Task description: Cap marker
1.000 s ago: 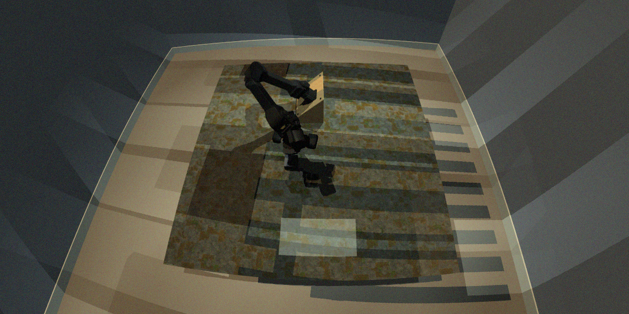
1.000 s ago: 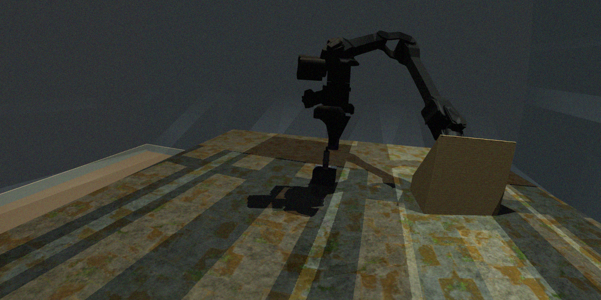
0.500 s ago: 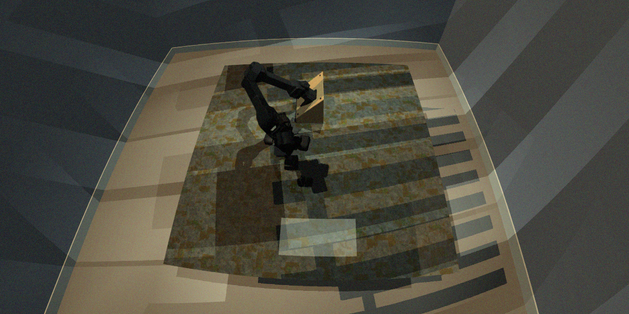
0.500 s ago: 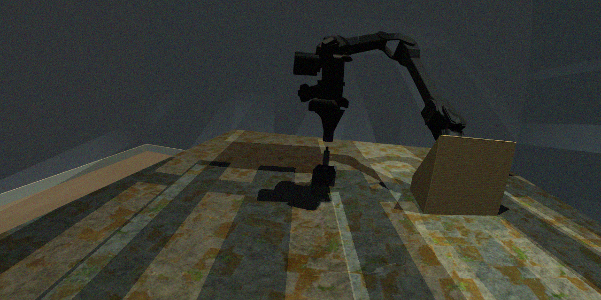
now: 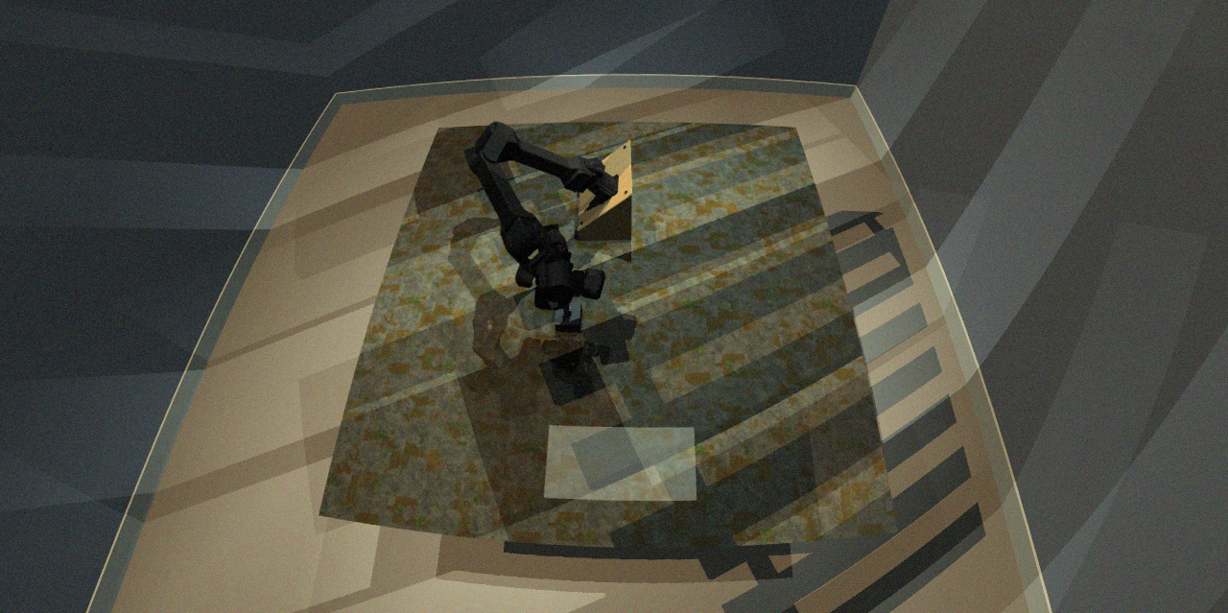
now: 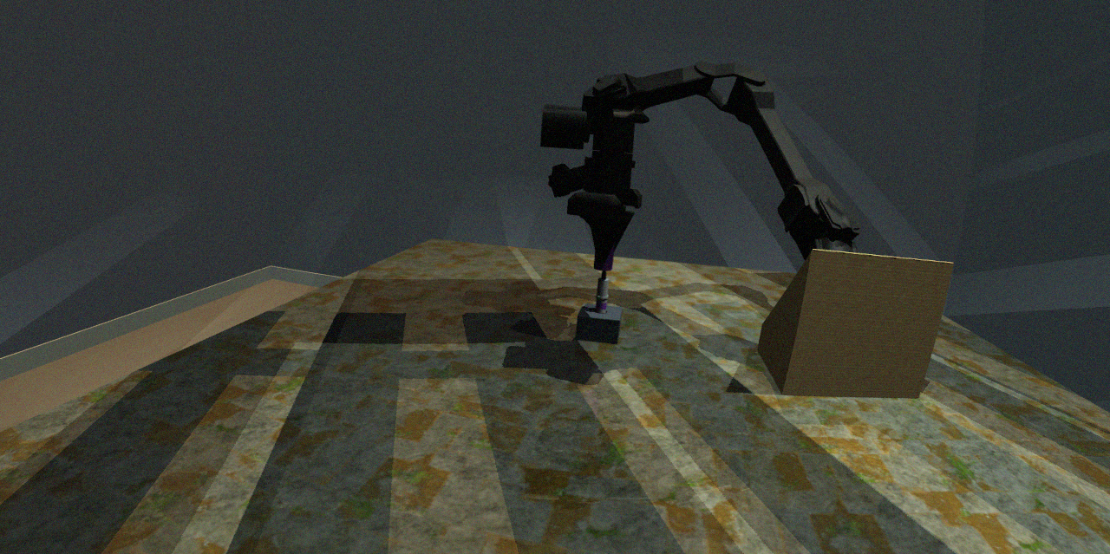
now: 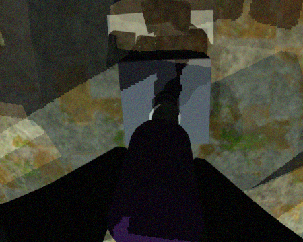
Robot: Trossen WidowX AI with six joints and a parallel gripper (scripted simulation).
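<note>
Now: the grey holder block 100 mm below my gripper tip. From my gripper tip the other things lie so: purple cap: 10 mm above.
</note>
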